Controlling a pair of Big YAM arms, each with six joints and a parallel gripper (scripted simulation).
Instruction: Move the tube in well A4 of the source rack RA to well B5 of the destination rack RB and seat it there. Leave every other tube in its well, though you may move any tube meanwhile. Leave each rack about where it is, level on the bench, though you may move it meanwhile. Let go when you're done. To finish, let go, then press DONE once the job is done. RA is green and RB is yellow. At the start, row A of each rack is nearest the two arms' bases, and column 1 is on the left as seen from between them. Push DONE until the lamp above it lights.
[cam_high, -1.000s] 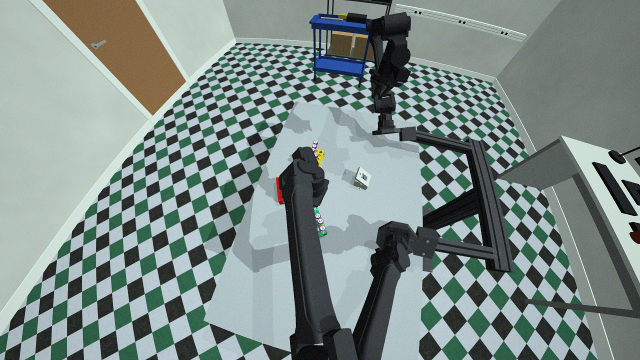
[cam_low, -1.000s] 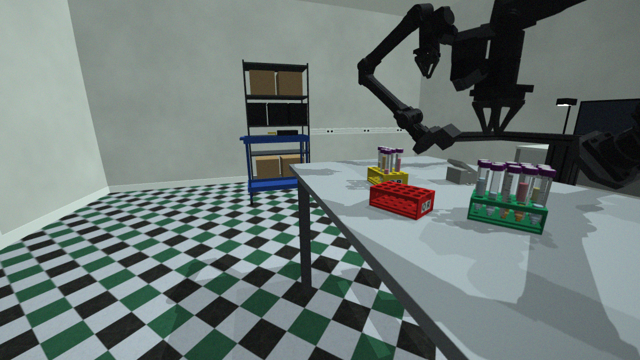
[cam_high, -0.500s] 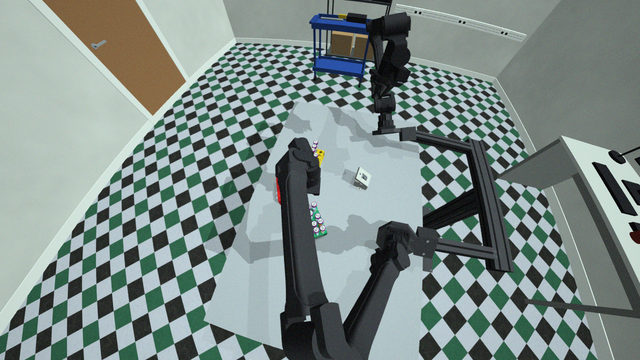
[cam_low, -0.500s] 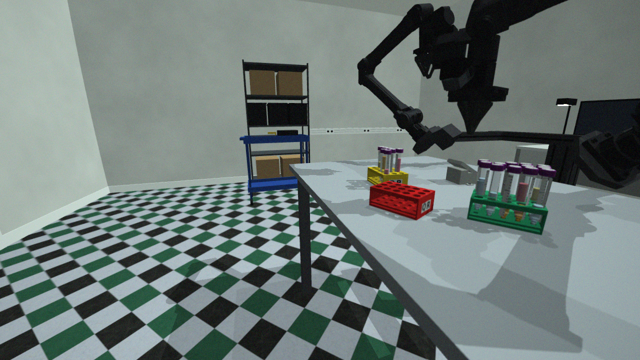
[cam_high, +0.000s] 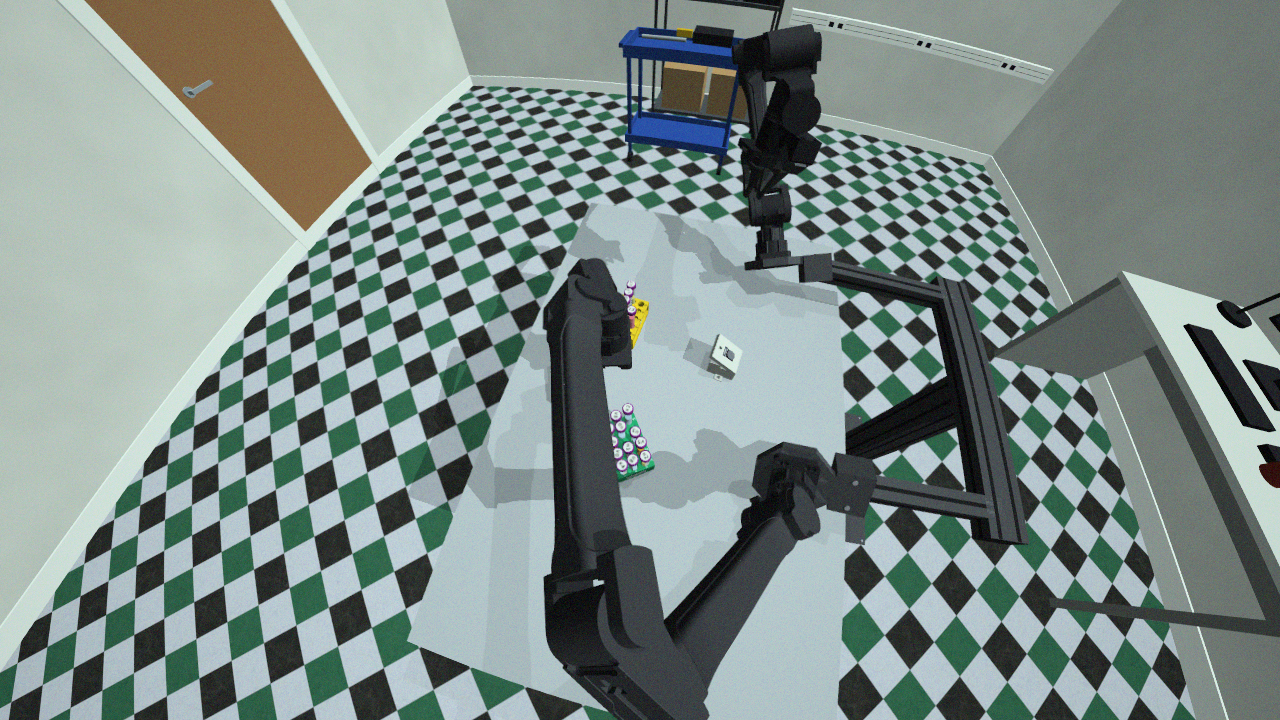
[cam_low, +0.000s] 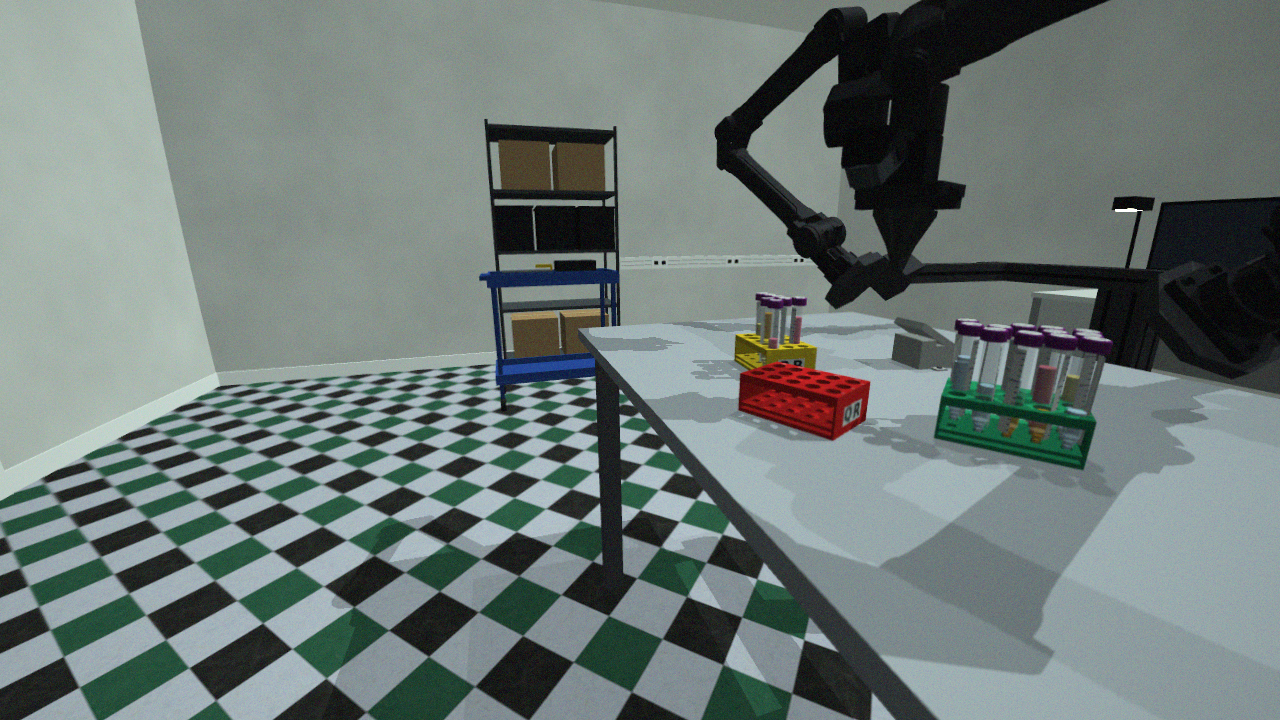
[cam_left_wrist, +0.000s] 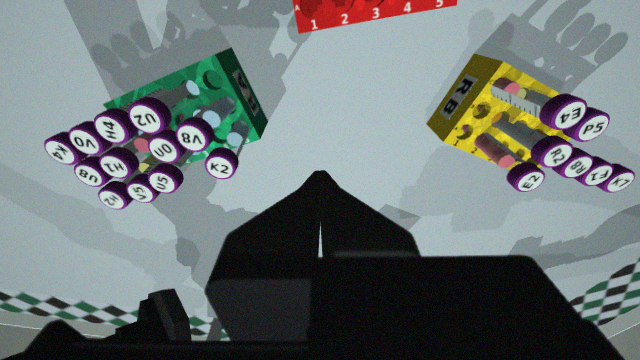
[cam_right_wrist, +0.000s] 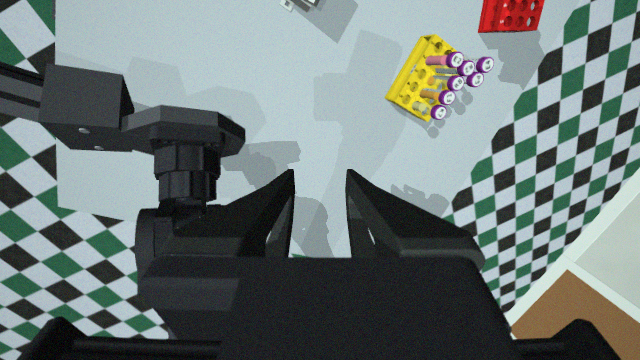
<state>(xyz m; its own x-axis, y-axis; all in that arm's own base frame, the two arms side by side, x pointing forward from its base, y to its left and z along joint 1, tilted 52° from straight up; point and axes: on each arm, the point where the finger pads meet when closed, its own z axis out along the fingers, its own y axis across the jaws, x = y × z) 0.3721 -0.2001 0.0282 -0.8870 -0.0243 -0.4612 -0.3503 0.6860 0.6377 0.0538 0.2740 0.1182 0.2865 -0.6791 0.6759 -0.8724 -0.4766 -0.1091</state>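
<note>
Now: left hand 26 cm past the grey done button box, 14 cm above it and 12 cm to the left of it. The rest, counted from my left hand: yellow rack RB: 21 cm to the right, 16 cm below, 1 cm ahead; then red rack: 16 cm below, 12 cm ahead, 2 cm to the right.
</note>
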